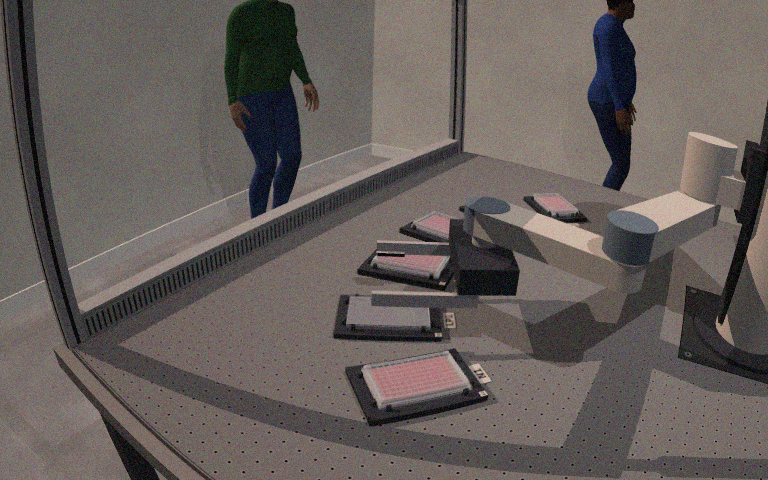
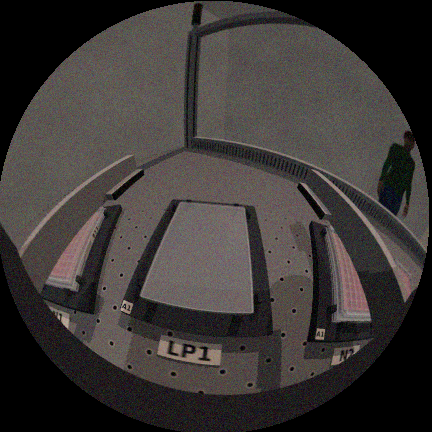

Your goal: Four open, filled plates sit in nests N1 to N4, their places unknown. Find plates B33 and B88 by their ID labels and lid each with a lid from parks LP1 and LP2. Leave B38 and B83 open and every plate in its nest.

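Pixels of known places: gripper, fingertip midpoint: [image 1: 374, 270] [image 2: 220, 164]; arm's base at its link origin: [image 1: 743, 340].
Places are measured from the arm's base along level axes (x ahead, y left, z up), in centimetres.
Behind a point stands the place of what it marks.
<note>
My gripper [image 1: 380, 275] @(x 66.8, y 29.9, z 9.6 cm) [image 2: 220, 164] @(x 66.8, y 29.9, z 9.6 cm) is open and empty, its fingers raised and spread to either side of lid park LP1 [image 1: 341, 323] @(x 68.8, y 35.8, z 2.3 cm) [image 2: 262, 280] @(x 64.4, y 23.0, z 2.3 cm). A pale flat lid [image 1: 387, 314] @(x 63.9, y 30.4, z 3.1 cm) [image 2: 200, 260] @(x 62.5, y 28.3, z 3.1 cm) lies in LP1. The open pink-filled plate in N1 [image 1: 416, 378] @(x 51.5, y 42.4, z 3.5 cm) [image 2: 75, 257] @(x 52.7, y 37.2, z 3.8 cm) is on one side of LP1, and the pink plate in N2 [image 1: 410, 264] @(x 69.3, y 14.9, z 3.8 cm) [image 2: 351, 280] @(x 68.3, y 13.5, z 3.6 cm) on the other. Another pink plate [image 1: 432, 223] @(x 75.3, y -4.1, z 3.8 cm) sits behind N2, partly hidden by the hand. A further pink plate [image 1: 556, 204] @(x 55.4, y -35.3, z 3.9 cm) sits at the far right. No plate ID is readable. LP2 is mostly hidden behind the arm.
The dark gripper body [image 1: 487, 271] @(x 48.8, y 29.3, z 14.6 cm) and pale arm link [image 1: 543, 234] @(x 42.1, y 26.3, z 20.8 cm) reach in from the right, above the perforated table. A slotted rail [image 1: 254, 234] @(x 100.4, y 23.8, z 4.6 cm) [image 2: 250, 156] @(x 100.4, y 40.7, z 2.6 cm) runs along the table edge. A person in green [image 1: 263, 50] [image 2: 398, 167] and one in blue [image 1: 613, 67] stand beyond the table.
</note>
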